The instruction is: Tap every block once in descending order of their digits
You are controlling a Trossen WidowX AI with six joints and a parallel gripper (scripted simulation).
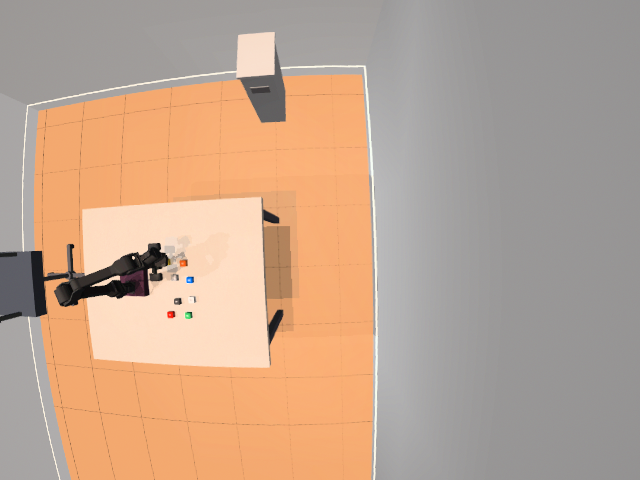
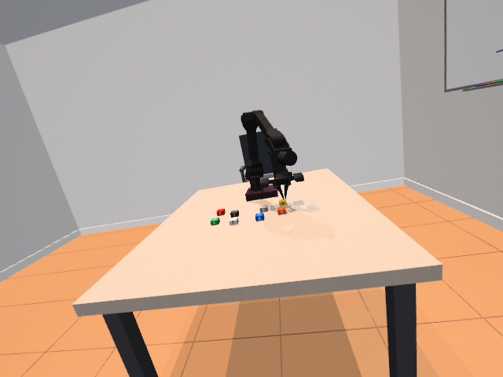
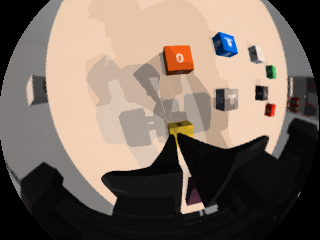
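Right now the yellow block is 10 mm behind my gripper tip, 10 mm to the right of it and 20 mm below it. Also, from my gripper tip: orange block: 90 mm ahead, 10 mm to the right, 20 mm below; grey block: 50 mm ahead, 90 mm to the right, 20 mm below; blue block: 140 mm ahead, 90 mm to the right, 20 mm below.
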